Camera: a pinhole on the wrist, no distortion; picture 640 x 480 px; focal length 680.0 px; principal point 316.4 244.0 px. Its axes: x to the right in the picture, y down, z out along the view. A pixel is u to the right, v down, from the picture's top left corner.
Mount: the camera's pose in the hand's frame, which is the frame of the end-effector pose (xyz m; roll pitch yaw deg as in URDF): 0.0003 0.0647 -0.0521 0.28 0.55 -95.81
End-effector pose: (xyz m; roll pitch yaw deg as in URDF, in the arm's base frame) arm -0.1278 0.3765 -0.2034 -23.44 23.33 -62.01
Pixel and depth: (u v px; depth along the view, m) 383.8 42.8 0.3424
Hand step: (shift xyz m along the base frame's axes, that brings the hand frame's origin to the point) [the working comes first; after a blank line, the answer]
In the camera's frame: 0.0339 -0.1013 0.3424

0.1334 0.0688 0.2719
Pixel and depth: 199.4 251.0 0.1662
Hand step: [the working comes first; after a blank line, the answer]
In the camera's frame: -0.0286 0.0017 0.1662

0.1287 0.0336 0.0614
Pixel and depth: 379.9 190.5 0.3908
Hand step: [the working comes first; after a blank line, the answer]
In the camera's frame: 0.0365 -0.0307 0.3908

0.1814 0.0000 0.2890
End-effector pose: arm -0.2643 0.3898 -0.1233 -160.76 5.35 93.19
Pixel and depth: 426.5 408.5 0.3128
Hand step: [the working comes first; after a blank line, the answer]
In the camera's frame: 0.0506 0.0757 0.3128

-0.0846 0.0406 -0.2526
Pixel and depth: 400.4 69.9 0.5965
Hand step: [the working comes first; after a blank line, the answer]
In the camera's frame: 0.0737 -0.1527 0.5965

-0.1656 -0.2193 -0.4957
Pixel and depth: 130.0 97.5 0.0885
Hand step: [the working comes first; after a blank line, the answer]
In the camera's frame: -0.0243 -0.0191 0.0885

0.0740 -0.0185 -0.0623
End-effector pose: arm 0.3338 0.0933 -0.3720 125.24 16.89 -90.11
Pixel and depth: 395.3 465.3 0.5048
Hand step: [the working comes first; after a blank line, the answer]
In the camera's frame: 0.0586 0.1643 0.5048

-0.3615 -0.0681 -0.3066
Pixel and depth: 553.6 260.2 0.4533
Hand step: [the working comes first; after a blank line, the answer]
In the camera's frame: 0.1581 0.0108 0.4533

-0.2698 0.0980 -0.2949
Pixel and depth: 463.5 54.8 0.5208
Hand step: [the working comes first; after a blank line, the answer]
In the camera's frame: 0.1127 -0.1449 0.5208

-0.3593 0.2393 -0.2410
